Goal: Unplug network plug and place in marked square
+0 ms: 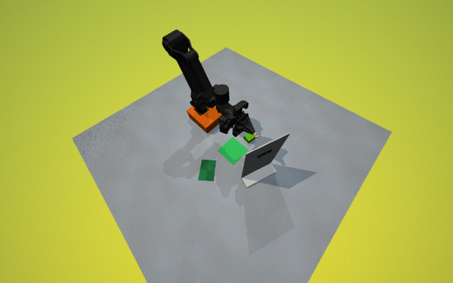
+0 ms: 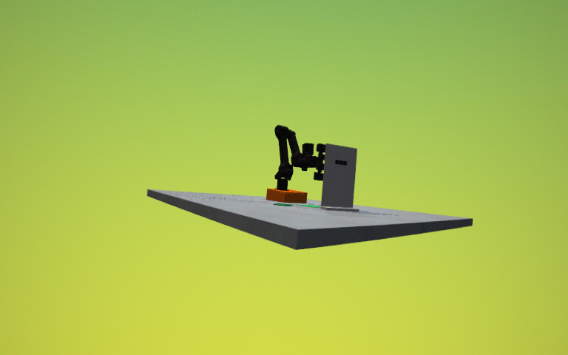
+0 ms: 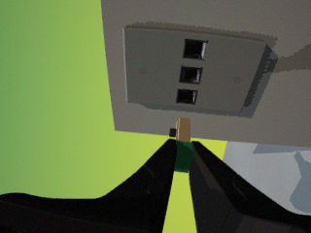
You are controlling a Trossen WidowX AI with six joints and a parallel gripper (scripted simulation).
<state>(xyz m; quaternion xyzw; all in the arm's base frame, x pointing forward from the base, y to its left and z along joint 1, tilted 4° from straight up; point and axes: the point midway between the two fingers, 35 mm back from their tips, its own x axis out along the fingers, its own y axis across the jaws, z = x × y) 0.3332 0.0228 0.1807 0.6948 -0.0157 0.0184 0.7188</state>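
My gripper tip is now 8 cm past the green marked square, 4 cm to the left of it and 22 cm above it. Also, from my gripper tip: darker green rectangle 9 cm behind, 21 cm to the right, 22 cm below; then network plug 1 cm ahead; then grey panel 9 cm ahead, 3 cm to the right, 9 cm below.
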